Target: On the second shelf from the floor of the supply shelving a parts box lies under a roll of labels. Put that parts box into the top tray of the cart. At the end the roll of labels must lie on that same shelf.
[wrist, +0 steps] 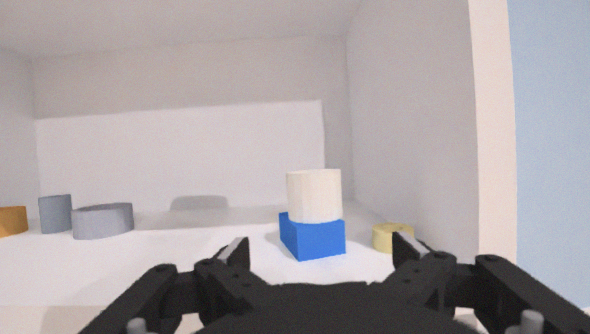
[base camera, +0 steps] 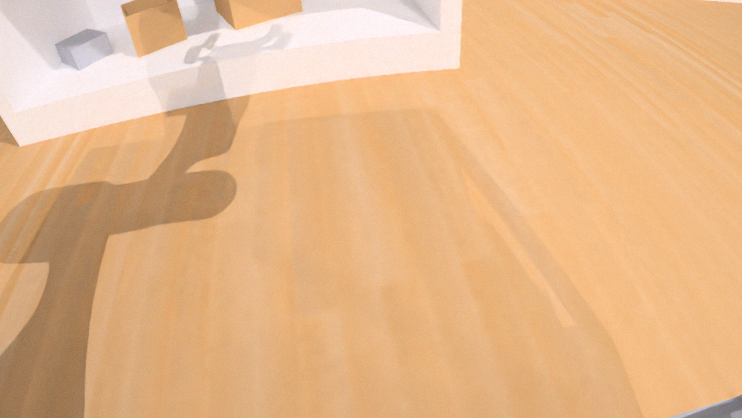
Labels:
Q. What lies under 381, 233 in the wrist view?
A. A pale yellow roll.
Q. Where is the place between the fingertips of my gripper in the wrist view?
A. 320, 250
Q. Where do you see a blue parts box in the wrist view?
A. At 305, 241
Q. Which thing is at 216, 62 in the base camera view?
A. A white supply shelving.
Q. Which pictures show the grey block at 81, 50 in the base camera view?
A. The base camera view only.

